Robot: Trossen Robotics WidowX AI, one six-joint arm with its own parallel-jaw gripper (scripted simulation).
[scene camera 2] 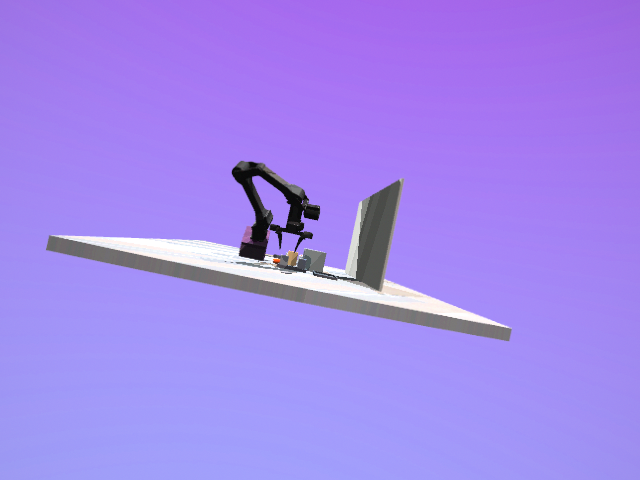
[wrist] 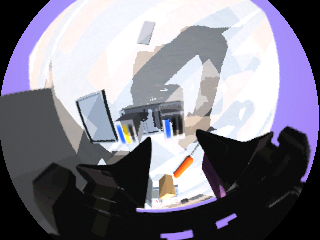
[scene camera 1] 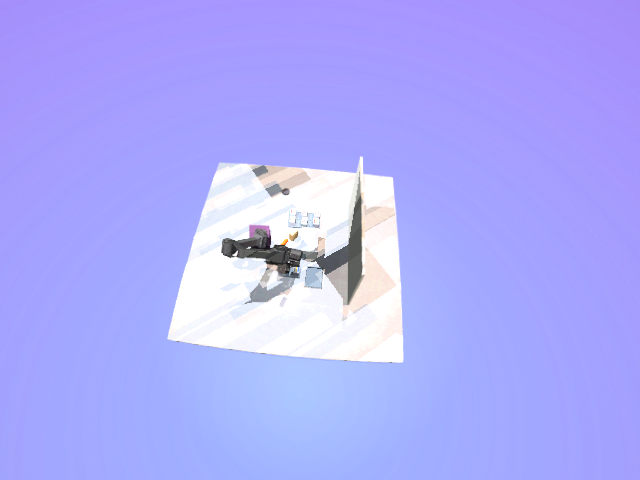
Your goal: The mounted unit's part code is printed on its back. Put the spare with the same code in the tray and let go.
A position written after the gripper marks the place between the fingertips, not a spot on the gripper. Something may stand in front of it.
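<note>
Wrist camera: gripper (wrist: 174, 136) open and holding nothing, with a spare (wrist: 172, 118) and a tray (wrist: 93, 110) visible. Scene camera 2: a tall panel (scene camera 2: 376, 218). Scene camera 1 also shows the tall panel (scene camera 1: 356, 250).
</note>
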